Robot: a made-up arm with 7 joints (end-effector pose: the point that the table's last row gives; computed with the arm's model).
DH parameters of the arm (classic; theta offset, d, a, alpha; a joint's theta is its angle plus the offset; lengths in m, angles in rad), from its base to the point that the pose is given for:
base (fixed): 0 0 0 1.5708
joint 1: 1.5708 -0.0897 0 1.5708
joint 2: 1.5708 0 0 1.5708
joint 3: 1.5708 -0.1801 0 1.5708
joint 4: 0 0 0 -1.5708
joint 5: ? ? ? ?
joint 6: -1.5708 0 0 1.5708
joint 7: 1.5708 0 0 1.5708
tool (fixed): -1.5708 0 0 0
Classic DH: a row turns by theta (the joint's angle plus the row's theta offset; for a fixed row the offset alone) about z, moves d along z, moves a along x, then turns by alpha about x.
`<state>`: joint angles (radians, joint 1 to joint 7).
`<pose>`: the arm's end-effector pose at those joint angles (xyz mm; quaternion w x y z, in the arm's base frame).
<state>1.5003 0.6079 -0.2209 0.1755 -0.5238 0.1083 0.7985</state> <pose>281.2 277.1 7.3 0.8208 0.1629 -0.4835 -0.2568</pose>
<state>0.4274 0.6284 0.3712 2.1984 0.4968 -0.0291 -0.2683</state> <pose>126.9 178.4 11.0 0.1800 0.1163 -0.9752 0.0543</pose>
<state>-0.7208 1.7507 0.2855 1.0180 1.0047 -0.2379 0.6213</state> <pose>153.6 342.3 -22.1 0.8069 0.1311 -0.4474 -0.3627</pose>
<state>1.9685 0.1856 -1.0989 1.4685 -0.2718 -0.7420 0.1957</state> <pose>174.0 -12.7 151.2 0.4121 -0.1673 0.6473 0.6189</pose>
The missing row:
joint 5: 0 -0.1592 0 -1.5708
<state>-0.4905 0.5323 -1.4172 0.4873 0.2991 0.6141 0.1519</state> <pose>-137.7 189.0 -282.2 0.7289 0.0182 0.4667 -0.5006</pose>
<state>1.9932 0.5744 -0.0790 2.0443 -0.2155 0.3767 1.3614</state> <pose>30.0 138.7 168.3 0.0414 0.4392 -0.7386 -0.5097</pose>
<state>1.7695 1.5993 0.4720 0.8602 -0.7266 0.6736 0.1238</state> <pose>-82.9 372.0 92.9 0.3461 0.5646 -0.4131 0.6252</pose>
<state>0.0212 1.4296 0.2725 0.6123 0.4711 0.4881 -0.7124</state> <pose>88.5 400.5 -17.4 0.5448 0.7632 -0.1927 0.2893</pose>
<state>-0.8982 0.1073 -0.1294 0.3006 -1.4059 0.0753 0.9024</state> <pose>-229.7 119.2 -242.7 0.5265 -0.4331 0.5296 -0.5048</pose>
